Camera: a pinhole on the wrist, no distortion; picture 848 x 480 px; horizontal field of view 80.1 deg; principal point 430.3 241.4 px. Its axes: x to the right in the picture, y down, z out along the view. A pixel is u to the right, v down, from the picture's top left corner.
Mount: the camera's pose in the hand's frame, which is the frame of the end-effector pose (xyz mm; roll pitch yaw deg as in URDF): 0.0 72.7 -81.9 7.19 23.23 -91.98
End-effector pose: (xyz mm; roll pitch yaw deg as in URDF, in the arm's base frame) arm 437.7 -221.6 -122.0 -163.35 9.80 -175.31
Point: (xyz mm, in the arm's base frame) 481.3 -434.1 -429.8
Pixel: 432 341
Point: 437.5 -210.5 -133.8
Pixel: 519 321
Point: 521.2 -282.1 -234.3
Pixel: 447 193
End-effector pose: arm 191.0 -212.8 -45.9 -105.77 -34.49 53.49
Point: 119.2 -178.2 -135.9
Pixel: 322 130
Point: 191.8 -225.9 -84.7
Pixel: 486 152
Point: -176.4 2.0 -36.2
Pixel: 444 281
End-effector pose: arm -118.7 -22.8 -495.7 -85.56 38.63 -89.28
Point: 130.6 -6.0 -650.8
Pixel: 31 474
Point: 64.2 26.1 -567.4
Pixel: 146 322
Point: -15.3 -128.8 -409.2
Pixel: 643 380
